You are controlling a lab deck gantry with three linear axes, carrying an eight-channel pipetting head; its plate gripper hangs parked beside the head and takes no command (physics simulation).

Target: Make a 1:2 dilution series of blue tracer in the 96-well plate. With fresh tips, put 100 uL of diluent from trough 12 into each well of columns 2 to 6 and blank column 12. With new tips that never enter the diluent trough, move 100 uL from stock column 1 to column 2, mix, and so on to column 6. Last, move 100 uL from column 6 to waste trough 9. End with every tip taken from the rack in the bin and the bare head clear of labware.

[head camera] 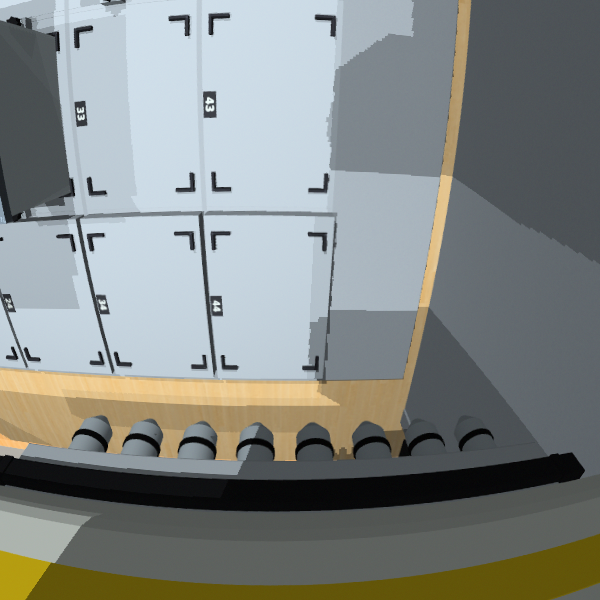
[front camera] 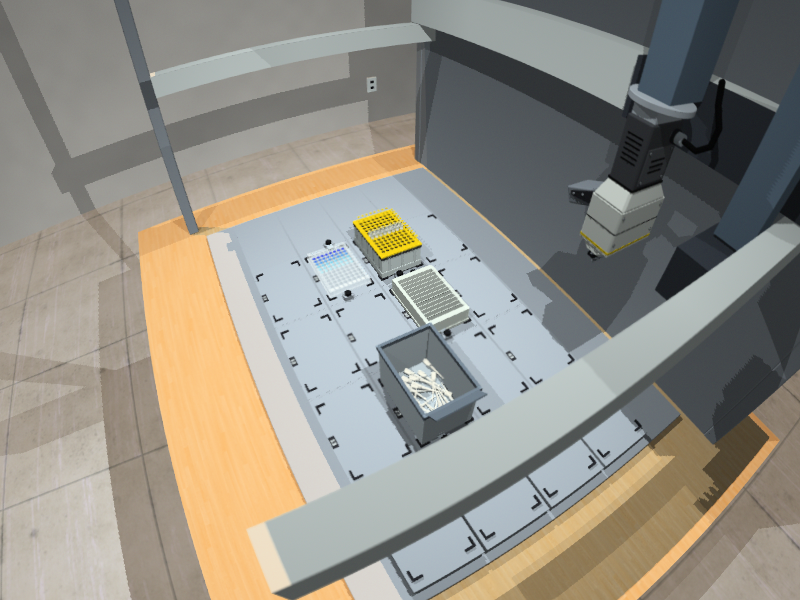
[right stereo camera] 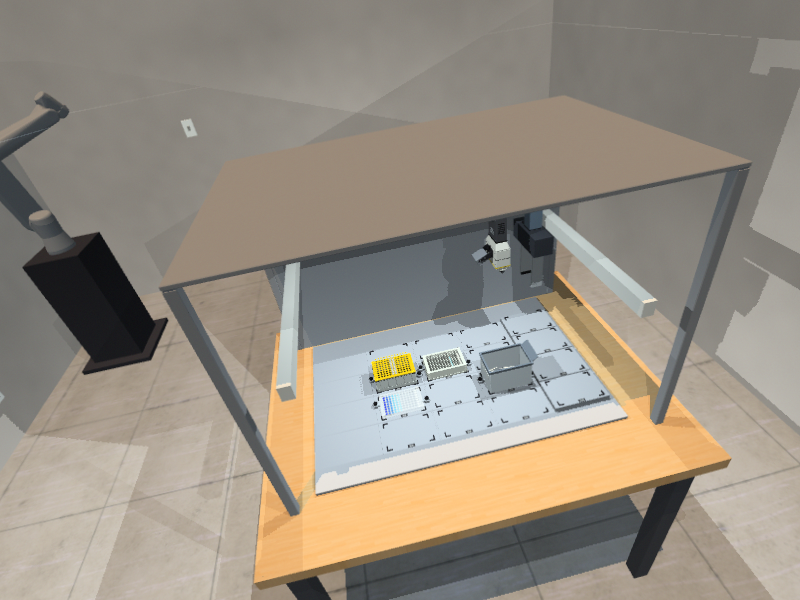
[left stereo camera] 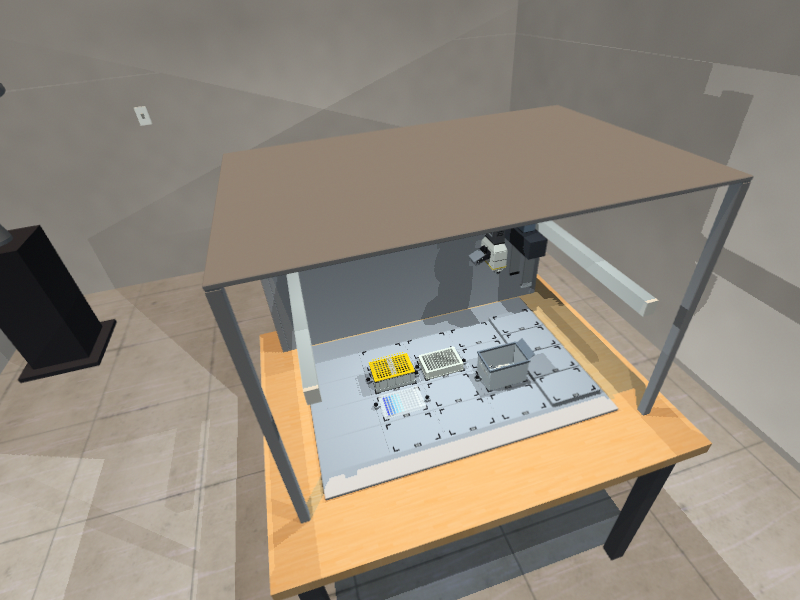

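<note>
The eight-channel head (front camera: 623, 216) (left stereo camera: 496, 255) (right stereo camera: 499, 253) hangs high at the deck's right rear, clear of labware. Its nozzles (head camera: 285, 442) are bare. The parked plate gripper (right stereo camera: 531, 276) is beside it; its fingers are too small and hidden to judge. The 96-well plate (front camera: 337, 268) (left stereo camera: 401, 401) (right stereo camera: 401, 401) shows blue fading from dark to pale across its stock-side columns. The yellow tip rack (front camera: 387, 242) (left stereo camera: 391, 366) (right stereo camera: 392, 366) has a pale band across its middle. The trough block (front camera: 429, 297) (left stereo camera: 441, 362) (right stereo camera: 444, 362) stands alongside. White used tips (front camera: 426, 387) lie in the grey bin (front camera: 445, 423) (left stereo camera: 504, 377) (right stereo camera: 507, 377).
A pale frame rail (front camera: 516, 426) crosses the front camera's foreground. The dark back panel (front camera: 510, 155) (left stereo camera: 361, 303) stands behind the deck. Deck sites marked 43 (head camera: 268, 111) and 44 (head camera: 268, 302) show below the head. A separate robot arm stands on a black pedestal (right stereo camera: 96, 303) at left.
</note>
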